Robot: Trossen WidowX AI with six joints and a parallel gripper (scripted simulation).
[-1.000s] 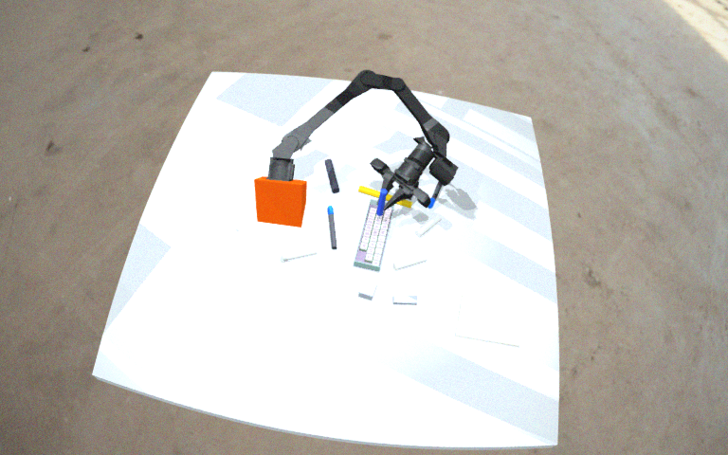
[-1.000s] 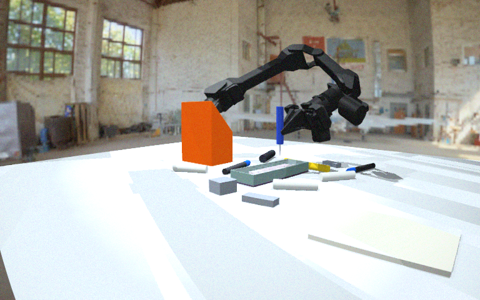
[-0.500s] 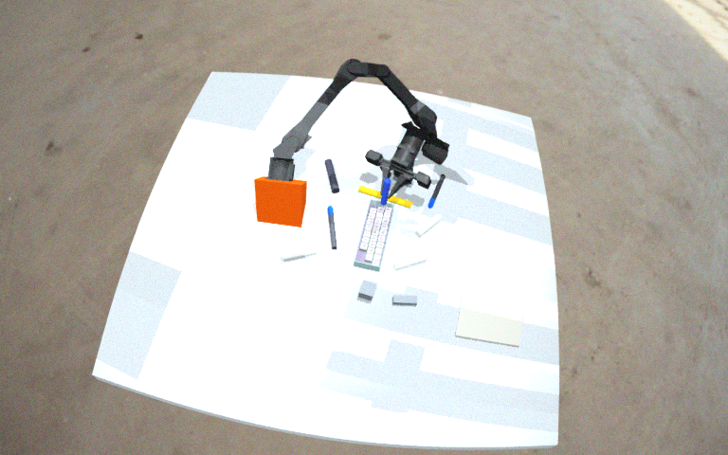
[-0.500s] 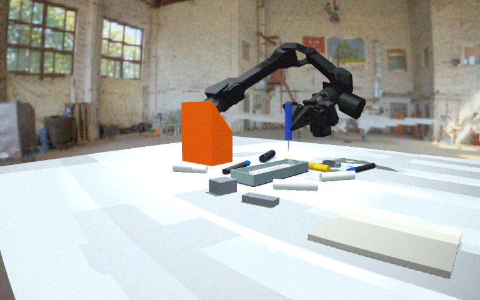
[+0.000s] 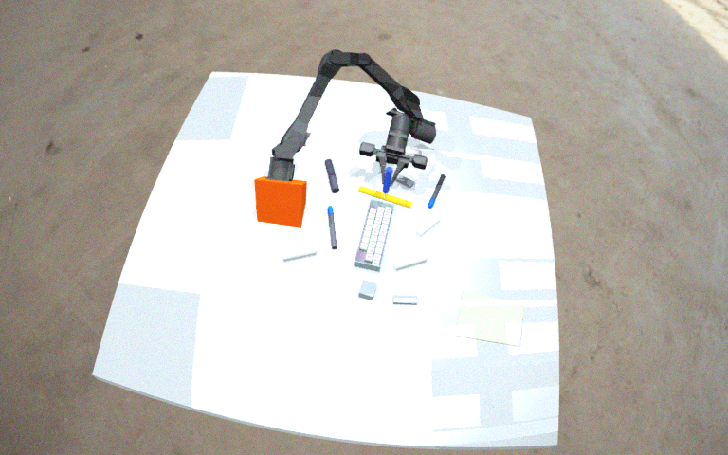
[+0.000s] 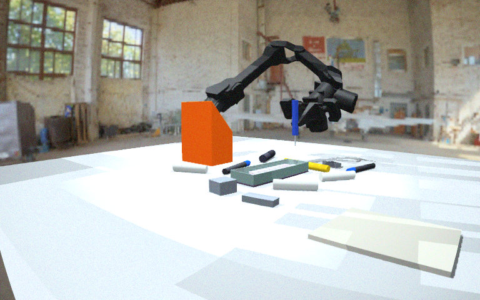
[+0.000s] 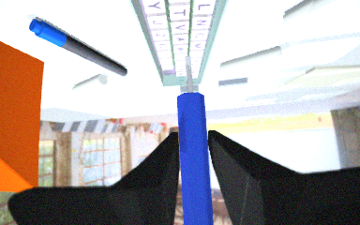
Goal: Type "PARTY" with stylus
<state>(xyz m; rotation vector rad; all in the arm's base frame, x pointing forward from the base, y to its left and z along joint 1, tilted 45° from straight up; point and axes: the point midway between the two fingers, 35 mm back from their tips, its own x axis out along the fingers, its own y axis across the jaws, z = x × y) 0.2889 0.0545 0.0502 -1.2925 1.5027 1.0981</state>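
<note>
My gripper tip is 10 mm short of the yellow marker, 50 mm to the right of it and 110 mm above it. Also, from my gripper tip: dark marker: 160 mm behind, 100 mm to the left, 110 mm below; then blue stylus: 10 mm below; then pale flat pad: 330 mm ahead, 310 mm to the right, 120 mm below.
</note>
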